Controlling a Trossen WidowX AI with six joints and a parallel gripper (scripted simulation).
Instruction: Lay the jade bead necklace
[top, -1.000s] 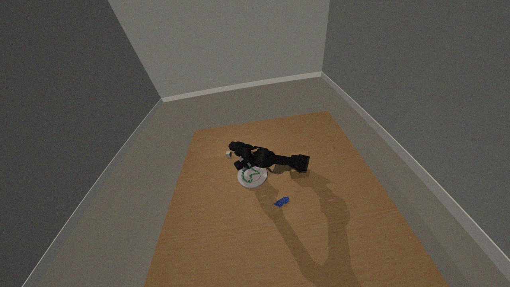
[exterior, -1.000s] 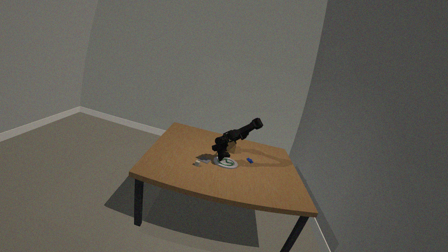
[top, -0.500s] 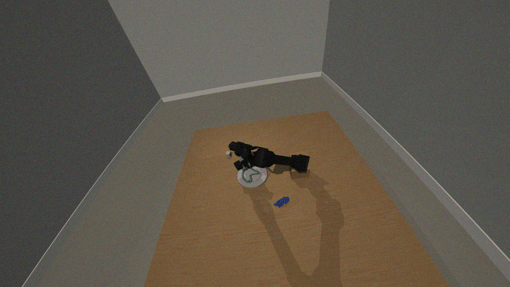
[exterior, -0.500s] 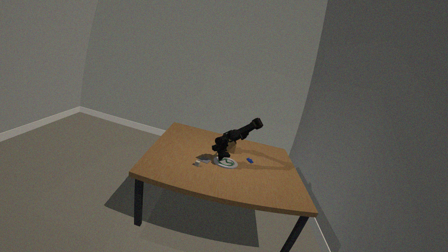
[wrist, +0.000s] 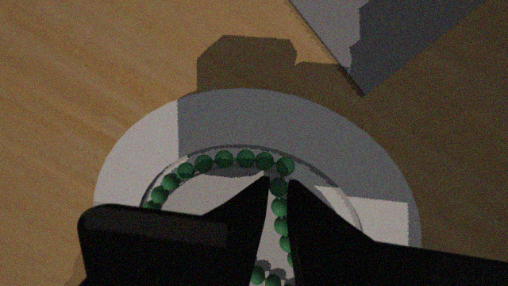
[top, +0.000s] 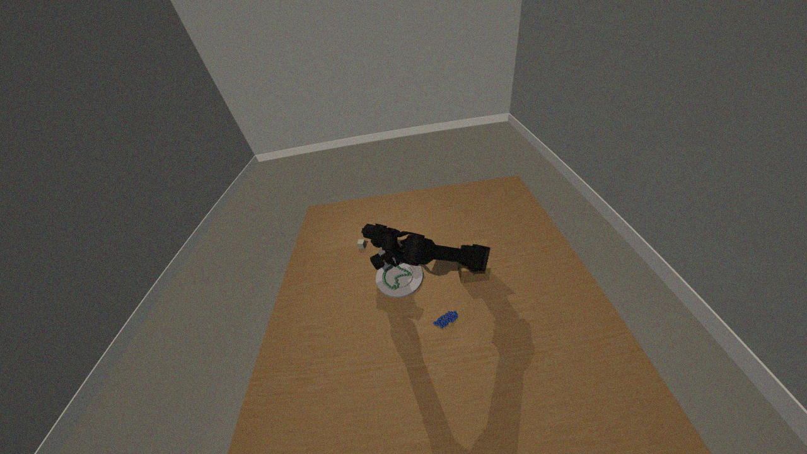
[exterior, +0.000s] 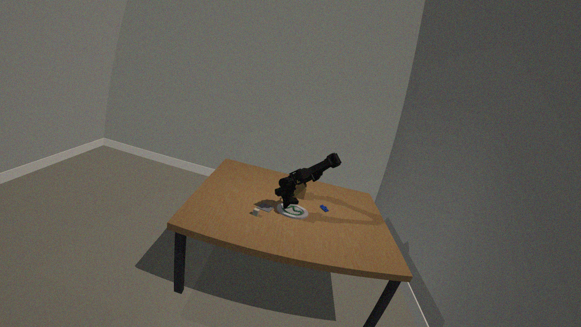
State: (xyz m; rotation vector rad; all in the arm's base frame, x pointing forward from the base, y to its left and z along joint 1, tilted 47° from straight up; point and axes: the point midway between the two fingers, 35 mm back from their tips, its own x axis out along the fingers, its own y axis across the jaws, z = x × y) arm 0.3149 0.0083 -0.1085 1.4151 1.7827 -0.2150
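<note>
Now: gripper tip 10 mm past the round bead board, 50 mm to the right of it and 10 mm above it. Also, from my gripper tip: pale block 170 mm ahead, 150 mm to the right; flat grey plate 30 mm ahead, 110 mm to the right, 10 mm below.
</note>
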